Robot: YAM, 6 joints.
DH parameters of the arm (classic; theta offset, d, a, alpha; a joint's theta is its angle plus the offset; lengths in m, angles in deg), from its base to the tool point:
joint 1: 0 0.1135 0.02 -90
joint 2: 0 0 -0.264 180
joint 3: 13.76 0 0.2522 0
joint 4: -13.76 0 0.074 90
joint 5: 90 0 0 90
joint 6: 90 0.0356 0 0
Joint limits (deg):
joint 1: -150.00..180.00
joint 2: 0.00..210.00
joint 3: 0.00..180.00
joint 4: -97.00..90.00
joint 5: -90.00..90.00
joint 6: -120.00..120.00
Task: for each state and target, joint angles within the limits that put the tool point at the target. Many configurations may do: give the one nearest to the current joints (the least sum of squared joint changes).
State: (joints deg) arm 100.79 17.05 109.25 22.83 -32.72 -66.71
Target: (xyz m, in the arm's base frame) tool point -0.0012 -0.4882 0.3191
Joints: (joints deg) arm 92.88 0.00 111.31 69.17 -46.23 -66.71
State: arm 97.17 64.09 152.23 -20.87 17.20 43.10
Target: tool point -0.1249 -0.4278 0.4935
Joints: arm 72.38 31.38 164.28 -27.09 17.08 43.10
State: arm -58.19 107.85 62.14 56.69 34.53 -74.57
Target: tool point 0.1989 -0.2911 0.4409
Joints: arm -52.45 91.32 75.47 60.37 33.65 -74.57
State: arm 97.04 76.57 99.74 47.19 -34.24 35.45
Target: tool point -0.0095 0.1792 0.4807
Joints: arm 86.11 55.03 58.59 44.27 -37.41 35.45
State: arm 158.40 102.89 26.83 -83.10 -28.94 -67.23
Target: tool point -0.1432 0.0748 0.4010
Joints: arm 146.15 61.13 81.75 -75.78 -29.73 -67.23
